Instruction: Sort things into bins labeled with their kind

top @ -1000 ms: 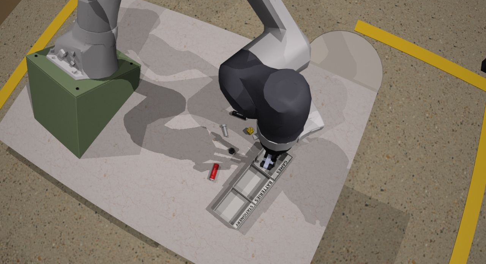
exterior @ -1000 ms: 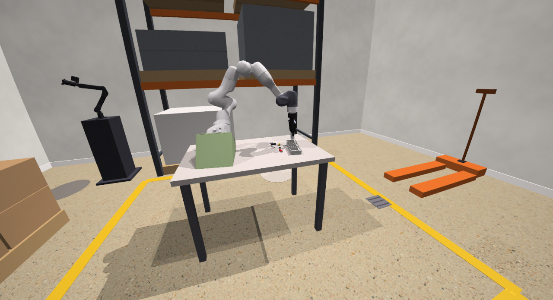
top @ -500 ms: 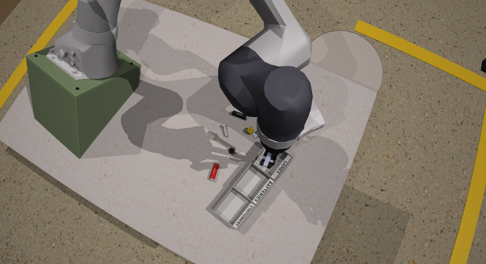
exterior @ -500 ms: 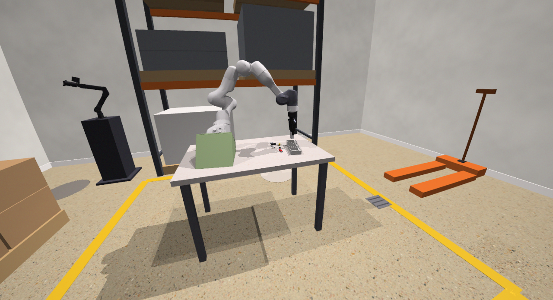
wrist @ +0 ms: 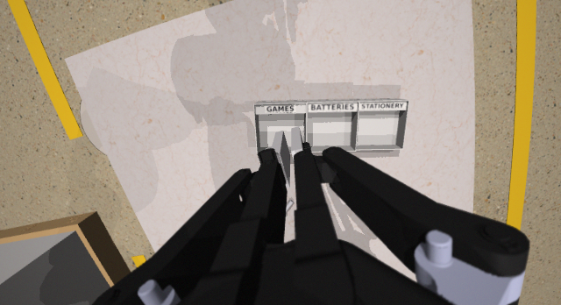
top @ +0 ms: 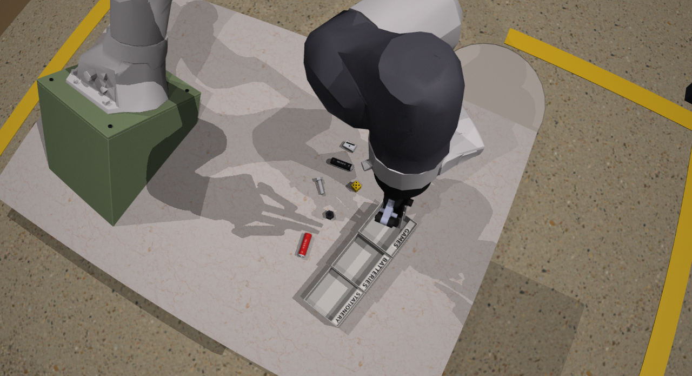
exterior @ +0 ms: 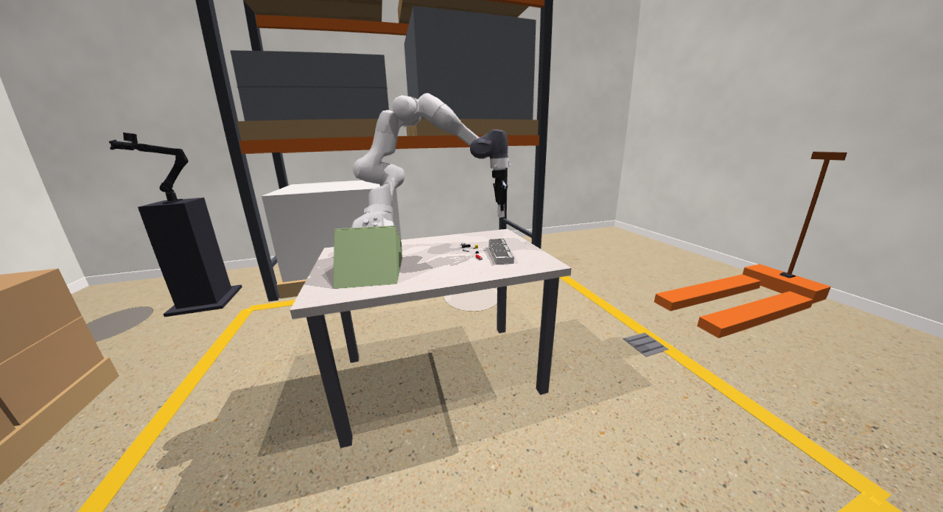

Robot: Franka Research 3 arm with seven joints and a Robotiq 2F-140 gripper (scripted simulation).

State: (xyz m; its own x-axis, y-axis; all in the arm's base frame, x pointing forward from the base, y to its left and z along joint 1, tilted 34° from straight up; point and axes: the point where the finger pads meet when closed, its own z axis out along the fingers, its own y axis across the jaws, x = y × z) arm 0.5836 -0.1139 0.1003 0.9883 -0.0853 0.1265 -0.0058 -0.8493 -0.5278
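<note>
Right now the black battery is 210 mm below my hand, 150 mm behind it and 110 mm to the left of it. From my hand the other things lie so: black nut: 210 mm below, 130 mm behind; then red battery: 210 mm below, 150 mm behind, 80 mm to the right; then yellow die: 210 mm below, 110 mm behind, 80 mm to the left.
</note>
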